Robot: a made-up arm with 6 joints. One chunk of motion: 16 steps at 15 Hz.
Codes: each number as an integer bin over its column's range. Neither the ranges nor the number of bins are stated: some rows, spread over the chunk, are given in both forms.
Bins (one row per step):
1: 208 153 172 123 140 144
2: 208 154 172 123 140 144
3: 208 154 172 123 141 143
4: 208 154 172 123 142 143
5: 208 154 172 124 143 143
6: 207 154 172 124 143 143
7: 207 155 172 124 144 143
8: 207 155 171 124 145 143
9: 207 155 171 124 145 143
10: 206 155 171 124 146 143
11: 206 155 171 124 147 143
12: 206 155 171 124 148 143
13: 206 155 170 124 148 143
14: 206 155 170 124 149 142
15: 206 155 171 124 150 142
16: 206 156 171 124 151 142
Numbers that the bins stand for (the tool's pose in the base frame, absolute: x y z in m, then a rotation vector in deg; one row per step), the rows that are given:
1: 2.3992 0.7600 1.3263 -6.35 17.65 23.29
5: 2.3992 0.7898 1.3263 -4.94 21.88 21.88
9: 2.3694 0.8196 1.2965 -4.94 24.71 21.88
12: 2.3396 0.8196 1.2965 -4.94 28.94 21.88
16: 2.3396 0.8494 1.2965 -4.94 33.18 20.47
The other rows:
2: 2.3992 0.7898 1.3263 -6.35 17.65 23.29
3: 2.3992 0.7898 1.3263 -6.35 19.06 21.88
4: 2.3992 0.7898 1.3263 -6.35 20.47 21.88
6: 2.3694 0.7898 1.3263 -4.94 21.88 21.88
7: 2.3694 0.8196 1.3263 -4.94 23.29 21.88
8: 2.3694 0.8196 1.2965 -4.94 24.71 21.88
10: 2.3396 0.8196 1.2965 -4.94 26.12 21.88
11: 2.3396 0.8196 1.2965 -4.94 27.53 21.88
13: 2.3396 0.8196 1.2667 -4.94 28.94 21.88
14: 2.3396 0.8196 1.2667 -4.94 30.35 20.47
15: 2.3396 0.8196 1.2965 -4.94 31.76 20.47

